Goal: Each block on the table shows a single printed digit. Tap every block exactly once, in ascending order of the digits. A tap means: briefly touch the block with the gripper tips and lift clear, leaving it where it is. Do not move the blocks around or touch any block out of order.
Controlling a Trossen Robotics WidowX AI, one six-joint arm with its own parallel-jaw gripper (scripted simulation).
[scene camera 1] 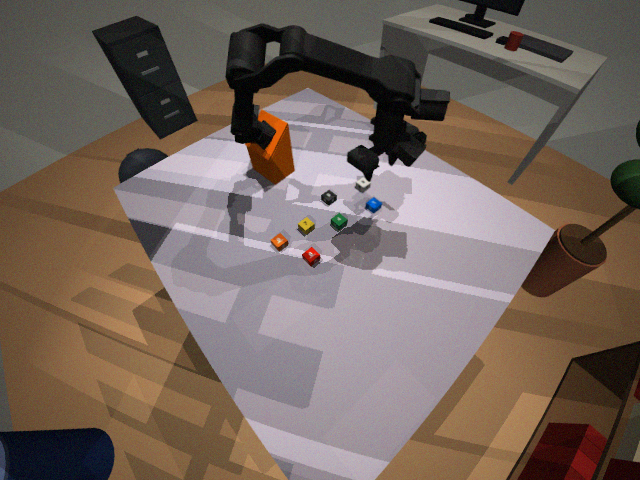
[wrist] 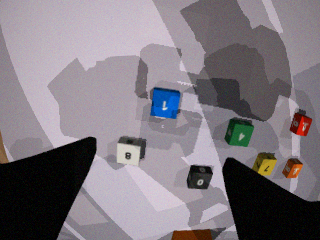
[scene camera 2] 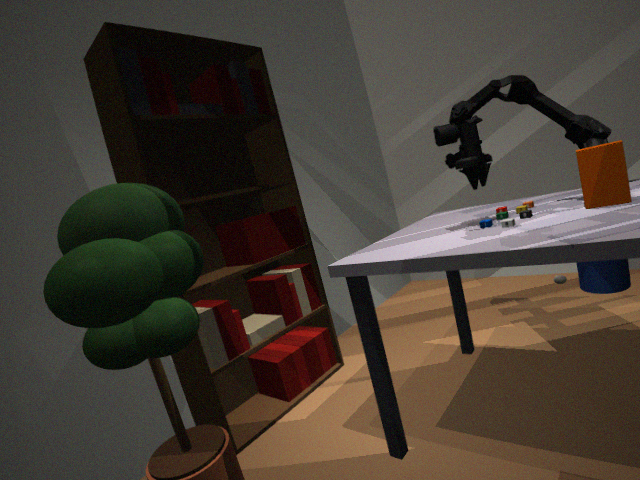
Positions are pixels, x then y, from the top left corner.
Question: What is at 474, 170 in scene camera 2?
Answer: My gripper.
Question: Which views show my gripper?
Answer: Scene camera 1, the wrist view and scene camera 2: all of them.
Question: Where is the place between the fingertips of my gripper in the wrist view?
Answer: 162, 156
